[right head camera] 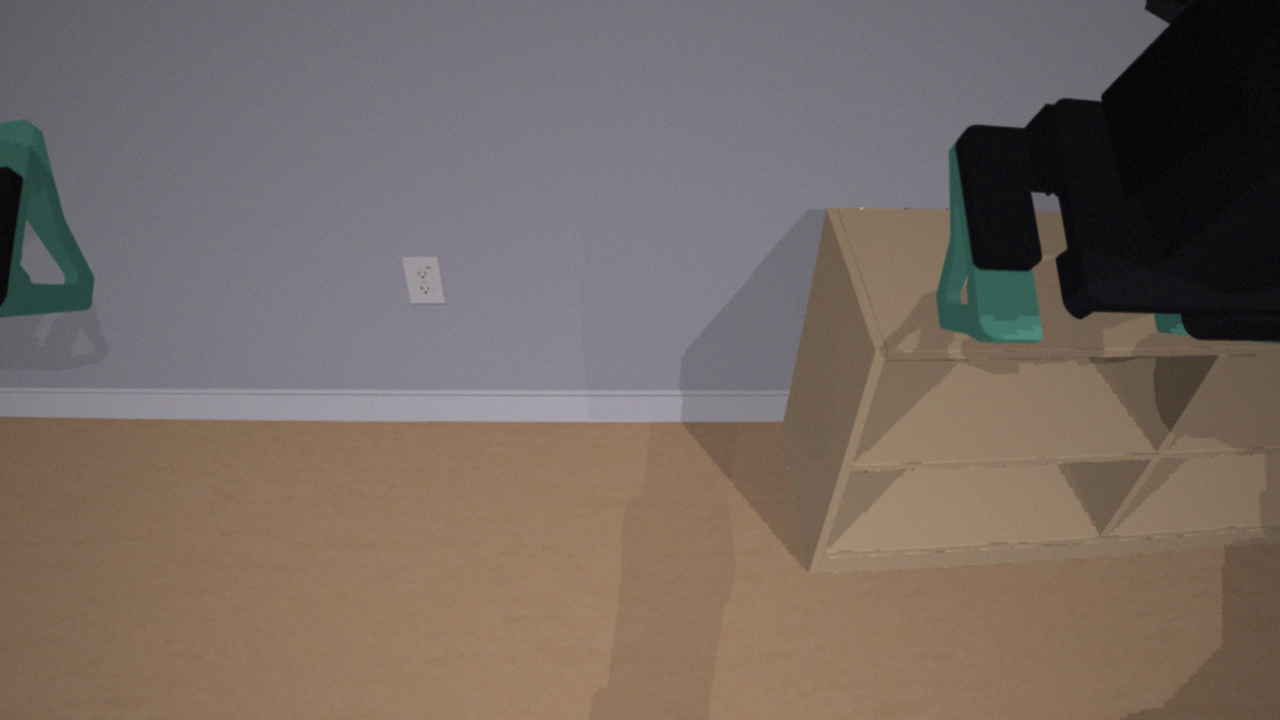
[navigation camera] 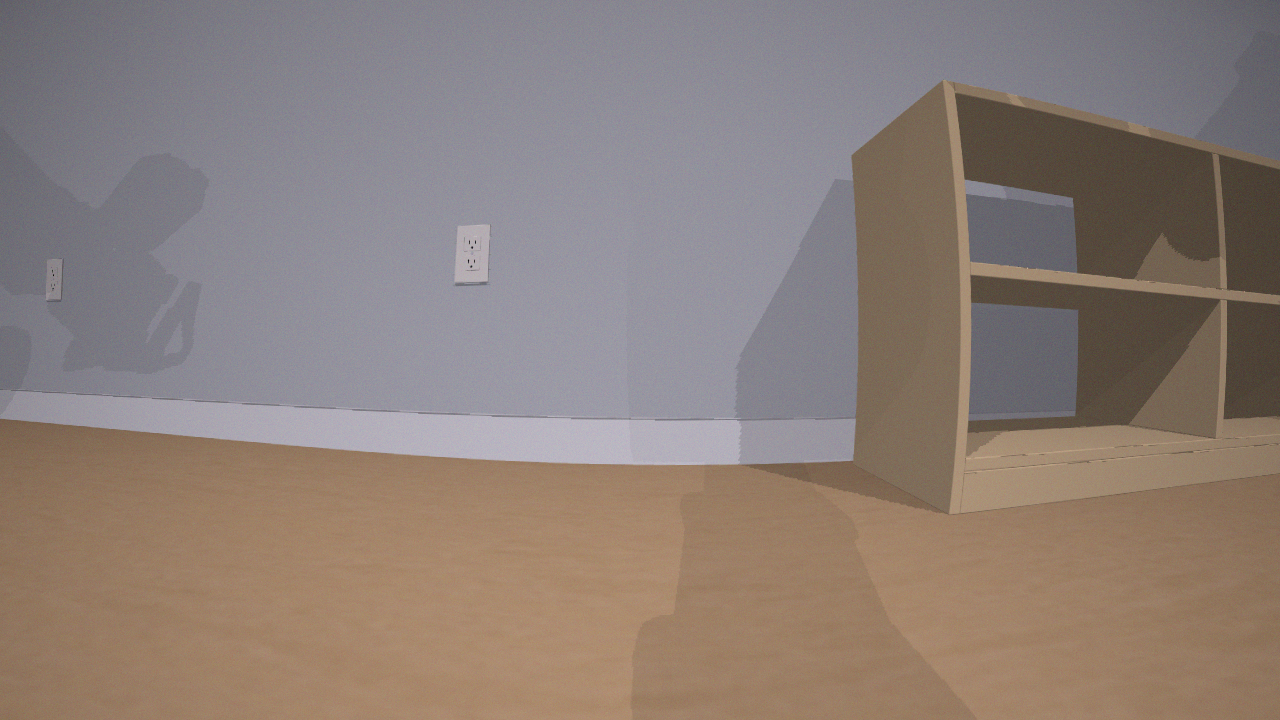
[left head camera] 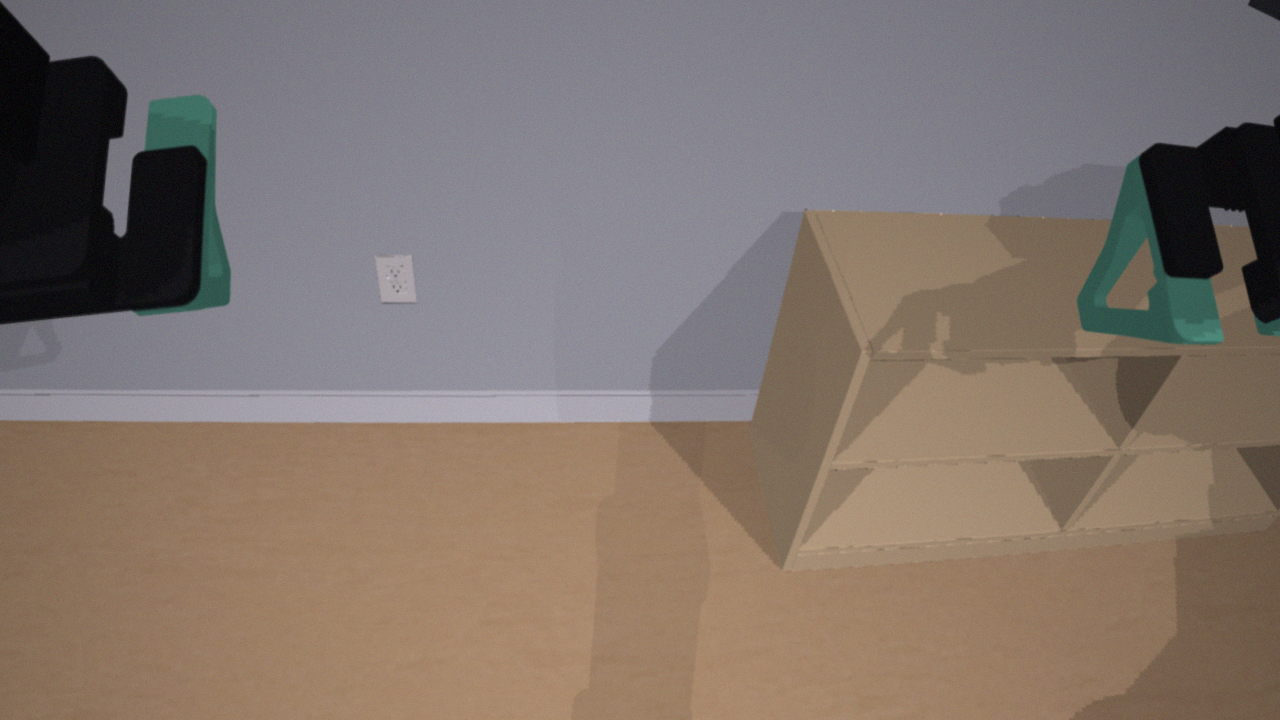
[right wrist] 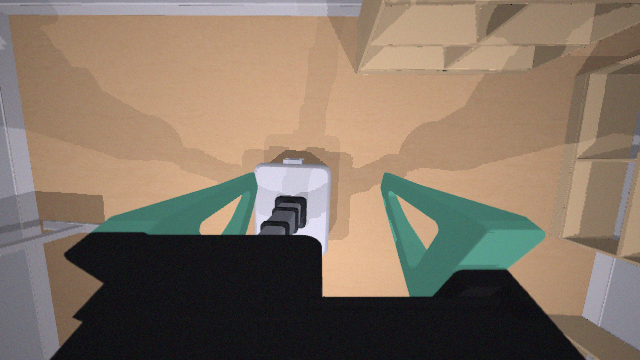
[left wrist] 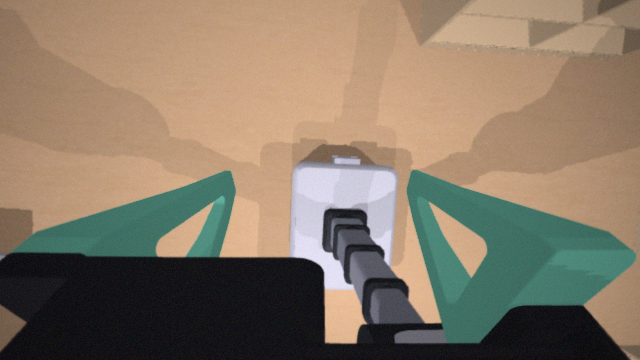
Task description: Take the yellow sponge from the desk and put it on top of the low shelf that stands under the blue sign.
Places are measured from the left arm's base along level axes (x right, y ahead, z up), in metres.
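Where they show: left gripper, fingertip midpoint: [left head camera: 102,300] [left wrist: 320,180]; right gripper, fingertip midpoint: [right head camera: 1053,313] [left head camera: 1173,317] [right wrist: 319,179].
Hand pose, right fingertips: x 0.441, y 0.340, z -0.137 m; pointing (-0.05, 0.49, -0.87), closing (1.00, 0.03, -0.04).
Observation:
After its pixels a point has its place.
The yellow sponge, the desk and the blue sign do not show. A low wooden shelf [left head camera: 805,385] @[x 0.646, y 1.158, z -1.032 m] [right head camera: 832,394] @[x 0.647, y 1.128, z -1.022 m] [left wrist: 436,17] @[x 0.648, y 1.077, z -1.243 m] [navigation camera: 908,295] @[x 0.646, y 1.159, z -1.101 m] stands against the wall at the right of the head and navigation views. It also shows at the top of the right wrist view [right wrist: 368,42] @[x 0.655, y 1.006, z -1.048 m]. Which sign hangs above it I cannot tell. My left gripper [left wrist: 320,180] @[x 0.011, y 0.341, z -0.136 m] is open and empty, high above the floor. My right gripper [right wrist: 319,179] @[x 0.441, y 0.340, z -0.137 m] [left head camera: 1239,331] [right head camera: 1100,329] @[x 0.441, y 0.340, z -0.137 m] is open and empty; it overlaps the shelf's top in both head camera views.
Another wooden shelf [right wrist: 570,160] @[x 2.264, y 0.420, z -1.360 m] stands at the right of the right wrist view. A pale bar [right wrist: 30,241] crosses the lower left there. My white base [left wrist: 310,195] @[x 0.053, y 0.166, z -1.150 m] [right wrist: 317,210] @[x 0.404, y 0.016, z -1.150 m] is below the grippers. A wall with an outlet [left head camera: 395,279] @[x -0.105, y 1.413, z -1.008 m] [right head camera: 423,280] @[x -0.104, y 1.413, z -1.007 m] [navigation camera: 472,254] @[x -0.102, y 1.413, z -1.012 m] stands ahead.

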